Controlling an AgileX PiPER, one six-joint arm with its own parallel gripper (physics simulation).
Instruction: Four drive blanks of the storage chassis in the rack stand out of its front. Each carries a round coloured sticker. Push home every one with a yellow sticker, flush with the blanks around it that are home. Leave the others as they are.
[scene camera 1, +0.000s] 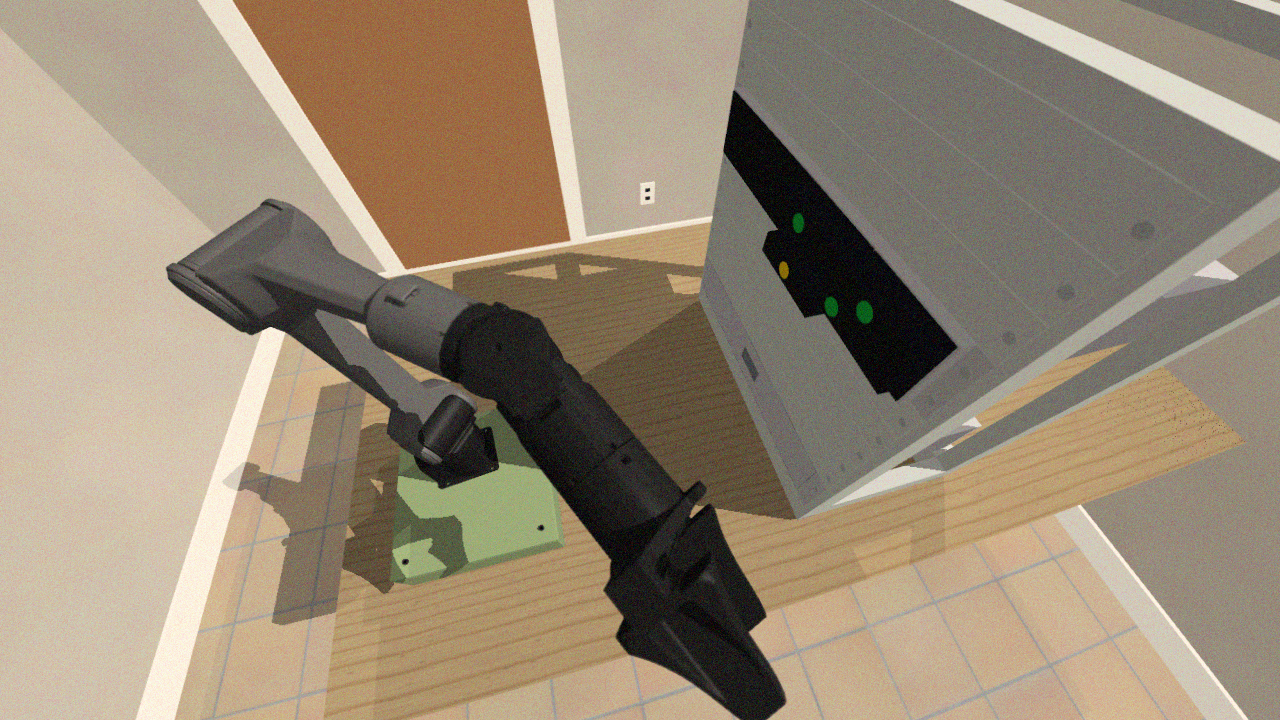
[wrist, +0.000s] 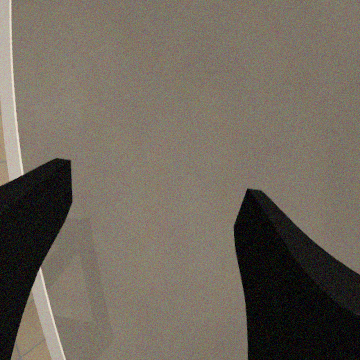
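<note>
The storage chassis (scene camera 1: 921, 349) is a long black band in the front of the grey rack (scene camera 1: 966, 152) in the scene view. It bears a yellow sticker (scene camera 1: 784, 269) at its lower left, a green sticker (scene camera 1: 798, 222) above that, and two more green stickers, one (scene camera 1: 831, 306) nearer the middle and one (scene camera 1: 864, 311) to its right. The blanks' outlines merge in the black; how far each stands out cannot be told. My gripper (scene camera 1: 768, 660) (wrist: 155, 194) is open and empty, well away from the rack in front of it. The chassis does not show in the wrist view.
The arm's green base plate (scene camera 1: 501, 510) is on the wooden floor area left of the rack. A brown door (scene camera 1: 402, 116) and a wall outlet (scene camera 1: 647, 193) are at the back. A wall (wrist: 175, 100) with a pale skirting board (wrist: 6, 75) shows beyond the fingers.
</note>
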